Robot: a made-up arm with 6 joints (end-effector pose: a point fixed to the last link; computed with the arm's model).
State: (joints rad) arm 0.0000 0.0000 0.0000 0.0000 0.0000 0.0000
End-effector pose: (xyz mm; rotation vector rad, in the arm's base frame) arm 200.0 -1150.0 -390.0 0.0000 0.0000 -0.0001
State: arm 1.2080 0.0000 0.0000 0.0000 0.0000 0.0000
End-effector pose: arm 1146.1 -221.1 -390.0 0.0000 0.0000 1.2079
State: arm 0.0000 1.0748 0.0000 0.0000 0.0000 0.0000
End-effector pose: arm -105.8 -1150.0 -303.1 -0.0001 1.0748 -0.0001
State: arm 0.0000 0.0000 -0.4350 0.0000 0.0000 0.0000
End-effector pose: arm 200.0 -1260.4 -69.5 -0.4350 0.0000 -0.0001
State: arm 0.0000 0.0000 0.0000 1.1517 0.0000 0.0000
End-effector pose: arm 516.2 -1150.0 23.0 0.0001 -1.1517 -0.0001
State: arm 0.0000 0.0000 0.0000 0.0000 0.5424 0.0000
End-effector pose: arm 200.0 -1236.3 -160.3 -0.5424 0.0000 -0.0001
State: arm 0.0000 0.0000 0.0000 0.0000 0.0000 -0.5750
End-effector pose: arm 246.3 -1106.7 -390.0 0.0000 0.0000 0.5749
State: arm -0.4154 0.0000 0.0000 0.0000 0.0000 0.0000
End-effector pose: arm -281.1 -1132.9 -390.0 0.0000 0.0000 -0.4155
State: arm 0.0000 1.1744 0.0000 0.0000 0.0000 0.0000
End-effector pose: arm -125.9 -1150.0 -279.6 -0.0001 1.1744 -0.0001
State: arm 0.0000 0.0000 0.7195 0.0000 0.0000 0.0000
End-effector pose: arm 200.0 -713.7 -729.9 0.7195 0.0000 -0.0001
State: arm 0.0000 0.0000 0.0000 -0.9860 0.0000 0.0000
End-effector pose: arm -246.9 -1150.0 -321.8 0.0000 0.9860 -0.0001
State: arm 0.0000 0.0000 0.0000 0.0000 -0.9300 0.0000
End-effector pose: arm 200.0 -784.8 -578.0 0.9300 0.0000 -0.0001
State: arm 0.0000 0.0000 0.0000 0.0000 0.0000 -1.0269
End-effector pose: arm 261.4 -1059.0 -390.0 0.0000 0.0000 1.0268
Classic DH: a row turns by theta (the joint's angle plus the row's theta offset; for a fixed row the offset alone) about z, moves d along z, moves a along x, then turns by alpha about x. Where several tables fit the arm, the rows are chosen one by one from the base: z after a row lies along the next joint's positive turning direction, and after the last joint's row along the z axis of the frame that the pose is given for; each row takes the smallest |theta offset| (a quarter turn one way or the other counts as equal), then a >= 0, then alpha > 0; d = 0 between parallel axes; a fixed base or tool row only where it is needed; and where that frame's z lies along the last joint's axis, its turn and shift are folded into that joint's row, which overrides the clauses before.
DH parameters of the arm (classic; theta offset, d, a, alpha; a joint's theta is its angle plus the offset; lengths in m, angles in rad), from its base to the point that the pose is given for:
joint 1: 0 -0.09 0.12 -1.5708
joint 2: -1.5708 -0.48 0.11 -1.5708
joint 3: 0 -0.08 0.04 -1.5708
joint 4: 0 0.3 -0.18 -1.5708
joint 5: -1.5708 -0.11 0.27 1.5708
joint 6: -0.4636 0 0.1118 3.1416
tool (fixed): 1.1071 -0.27 0 0

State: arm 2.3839 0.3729 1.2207 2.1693 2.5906 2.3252
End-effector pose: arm 450.9 274.4 -131.9 0.1695 -1.4802 -1.9847
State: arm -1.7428 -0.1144 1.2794 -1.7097 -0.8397 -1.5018
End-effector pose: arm -367.4 562.7 -319.4 1.7509 -1.5248 0.3873
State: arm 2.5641 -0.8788 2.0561 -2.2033 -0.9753 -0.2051
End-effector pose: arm 422.3 424.7 -788.5 1.3086 -1.0902 -1.0835
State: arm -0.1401 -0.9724 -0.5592 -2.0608 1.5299 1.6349
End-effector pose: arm -331.7 -949.4 155.0 -1.9492 0.0215 -0.8779
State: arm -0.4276 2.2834 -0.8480 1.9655 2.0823 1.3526
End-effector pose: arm 238.5 -932.6 -86.7 -1.1301 -1.1480 -0.7050
